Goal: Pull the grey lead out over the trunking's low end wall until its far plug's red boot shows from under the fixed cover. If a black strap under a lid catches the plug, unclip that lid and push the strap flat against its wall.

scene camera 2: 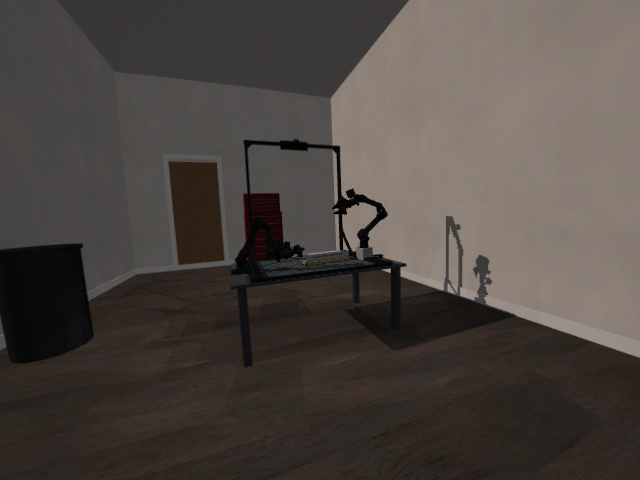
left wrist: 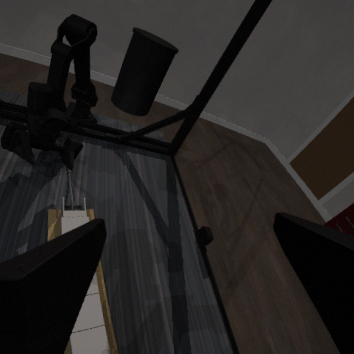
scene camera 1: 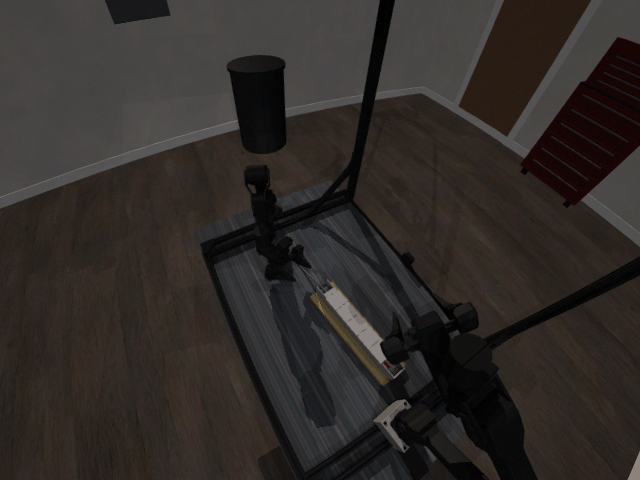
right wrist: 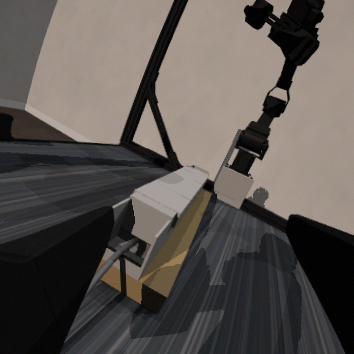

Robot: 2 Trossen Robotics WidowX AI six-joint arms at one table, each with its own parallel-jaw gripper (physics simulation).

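Where they show: left gripper, fingertip midpoint: (scene camera 2: 332, 211) (left wrist: 190, 224) (scene camera 1: 413, 303) (right wrist: 259, 18); right gripper, fingertip midpoint: (left wrist: 53, 165) (scene camera 1: 303, 273) (right wrist: 202, 219); left arm's base, origin of the base link: (scene camera 2: 364, 247) (scene camera 1: 404, 425) (right wrist: 238, 170); right arm's base, origin of the base link: (scene camera 2: 241, 269) (left wrist: 80, 113) (scene camera 1: 267, 210).
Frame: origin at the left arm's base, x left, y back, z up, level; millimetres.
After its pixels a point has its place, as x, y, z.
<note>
The white trunking (scene camera 1: 354, 320) {-93, -332, -22} (scene camera 2: 325, 254) {-65, -336, -34} (left wrist: 90, 322) (right wrist: 172, 189) lies on a wooden board (scene camera 1: 347, 345) {-38, -286, -89} (right wrist: 167, 257) {-53, -458, -75}, its lids in place. The grey lead (scene camera 1: 308, 276) {-85, -583, -74} (left wrist: 70, 186) {-88, -583, -73} (right wrist: 112, 259) {-87, -526, -55} comes out over the low wall at the right-arm end and passes behind a finger in the right wrist view. No red boot shows at that end, and no strap can be made out inside. My right gripper (scene camera 1: 301, 271) {-39, -557, 26} (left wrist: 53, 165) {-39, -557, 26} (right wrist: 202, 219) {-39, -557, 26} is open, low beyond the lead end. My left gripper (scene camera 1: 393, 330) (scene camera 2: 333, 209) {-101, -234, 314} (left wrist: 190, 224) {-101, -234, 314} is open, high above the table.
A small red patch (scene camera 1: 386, 364) {-96, -155, -65} shows at the trunking's other end. A black frame post (scene camera 1: 368, 108) {-504, -822, 396} (left wrist: 215, 80) {-508, -822, 276} rises from the table's edge. The left arm's white base block (scene camera 2: 363, 252) {47, -43, -34} (right wrist: 233, 186) {6, -50, -44} stands beyond that end. A black bin (scene camera 1: 260, 105) stands on the floor.
</note>
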